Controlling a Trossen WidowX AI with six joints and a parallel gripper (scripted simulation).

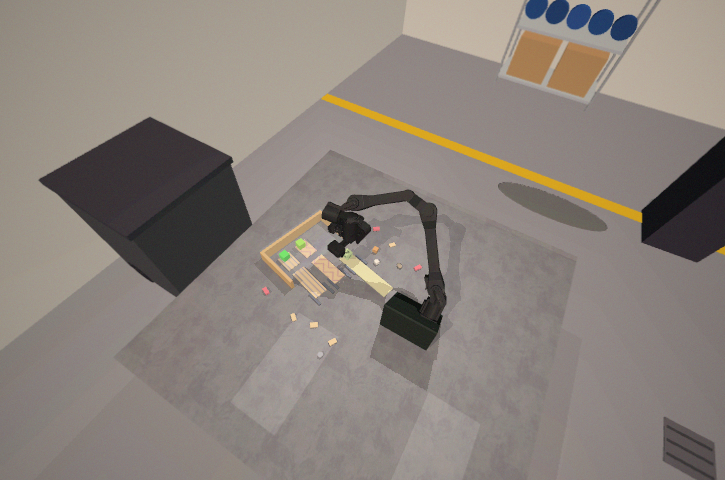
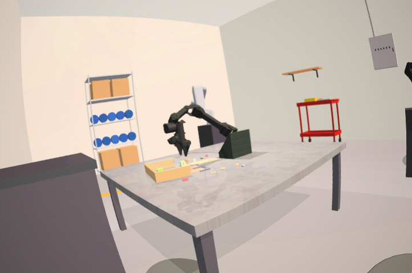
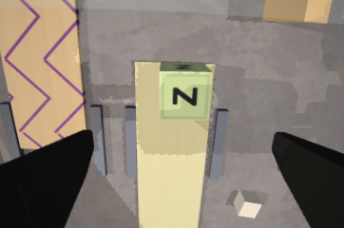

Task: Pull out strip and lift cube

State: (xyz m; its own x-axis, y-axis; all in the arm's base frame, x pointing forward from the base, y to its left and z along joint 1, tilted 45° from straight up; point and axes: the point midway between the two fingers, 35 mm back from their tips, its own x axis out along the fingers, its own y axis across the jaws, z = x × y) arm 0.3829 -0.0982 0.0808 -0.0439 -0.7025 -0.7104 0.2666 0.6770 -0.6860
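The light green labelled cube is 5 cm below my gripper tip and 1 cm ahead of it. Round my gripper tip: pale yellow strip: 9 cm behind, 6 cm below, 3 cm to the left.
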